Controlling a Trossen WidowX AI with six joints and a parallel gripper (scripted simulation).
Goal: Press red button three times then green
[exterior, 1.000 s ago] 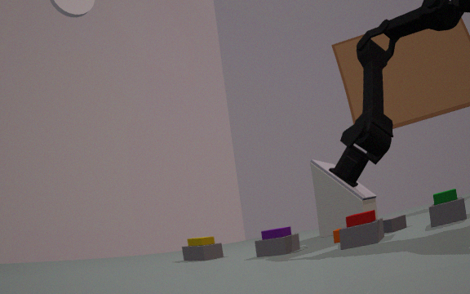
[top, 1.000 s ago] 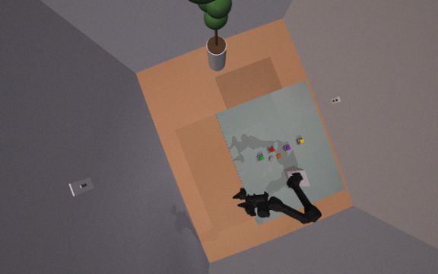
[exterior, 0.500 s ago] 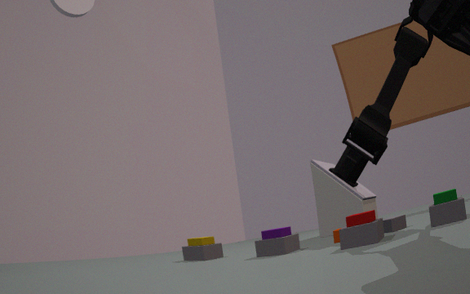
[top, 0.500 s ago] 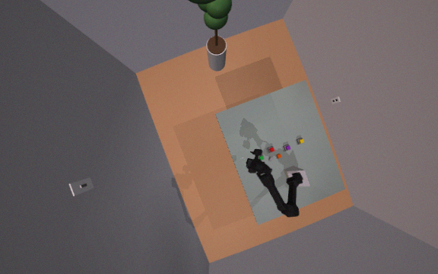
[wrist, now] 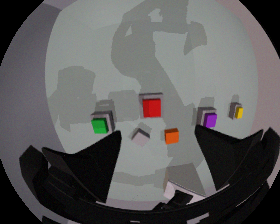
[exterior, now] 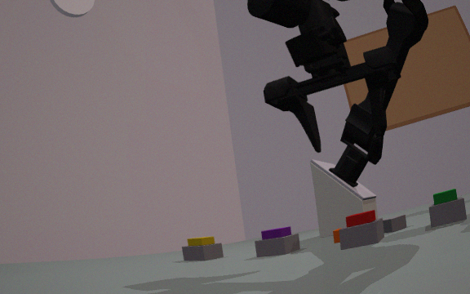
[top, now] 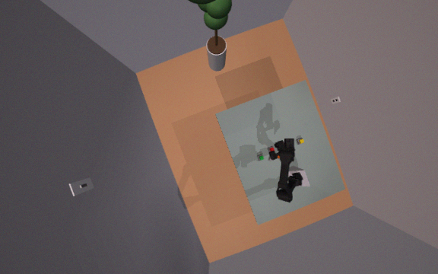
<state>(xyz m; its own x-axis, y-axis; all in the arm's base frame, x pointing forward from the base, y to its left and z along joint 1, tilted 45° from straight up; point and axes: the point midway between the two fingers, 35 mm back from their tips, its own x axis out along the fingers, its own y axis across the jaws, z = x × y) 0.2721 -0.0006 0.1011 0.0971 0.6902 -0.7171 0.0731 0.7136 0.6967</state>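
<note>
The red button lies 9 cm below my gripper tip. From my gripper tip the other things lie so: small grey block 12 cm below, 8 cm behind, 4 cm to the left; small orange block 12 cm below, 9 cm behind, 4 cm to the right; green button 12 cm to the left, 9 cm below, 3 cm behind.
</note>
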